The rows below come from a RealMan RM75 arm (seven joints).
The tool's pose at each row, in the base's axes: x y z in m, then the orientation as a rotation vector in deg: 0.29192, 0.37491, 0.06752, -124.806, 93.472, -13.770; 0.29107, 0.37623, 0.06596, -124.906, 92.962, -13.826; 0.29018, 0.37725, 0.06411, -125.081, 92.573, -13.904; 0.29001, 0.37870, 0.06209, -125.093, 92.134, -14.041; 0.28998, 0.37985, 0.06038, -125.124, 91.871, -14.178; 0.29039, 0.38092, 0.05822, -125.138, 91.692, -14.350; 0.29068, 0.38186, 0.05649, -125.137, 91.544, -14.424; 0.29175, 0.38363, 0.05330, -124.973, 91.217, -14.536; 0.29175, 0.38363, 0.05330, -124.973, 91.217, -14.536; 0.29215, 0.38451, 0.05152, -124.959, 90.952, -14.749; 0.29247, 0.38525, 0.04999, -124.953, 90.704, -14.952; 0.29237, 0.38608, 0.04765, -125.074, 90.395, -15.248; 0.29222, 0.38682, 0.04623, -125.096, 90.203, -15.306
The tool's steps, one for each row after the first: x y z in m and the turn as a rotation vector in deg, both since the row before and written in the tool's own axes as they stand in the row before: -0.00135, 0.00109, 0.00138, 0.190, -0.161, -0.319; -0.00105, 0.00132, 0.00156, 0.088, -0.067, -0.297; -0.00122, 0.00065, 0.00208, 0.245, -0.109, -0.254; -0.00092, 0.00048, 0.00178, 0.149, -0.023, -0.173; -0.00066, 0.00031, 0.00233, 0.134, 0.030, -0.127; -0.00062, 0.00026, 0.00187, 0.096, -0.021, -0.088; -0.00100, 0.00002, 0.00367, 0.306, -0.132, -0.110; 0.00000, 0.00000, 0.00000, 0.000, 0.000, 0.000; -0.00052, 0.00022, 0.00195, 0.207, 0.008, -0.165; -0.00044, 0.00022, 0.00166, 0.190, 0.013, -0.159; -0.00058, 0.00092, 0.00223, 0.161, 0.085, -0.267; -0.00061, 0.00057, 0.00137, 0.094, -0.042, -0.120
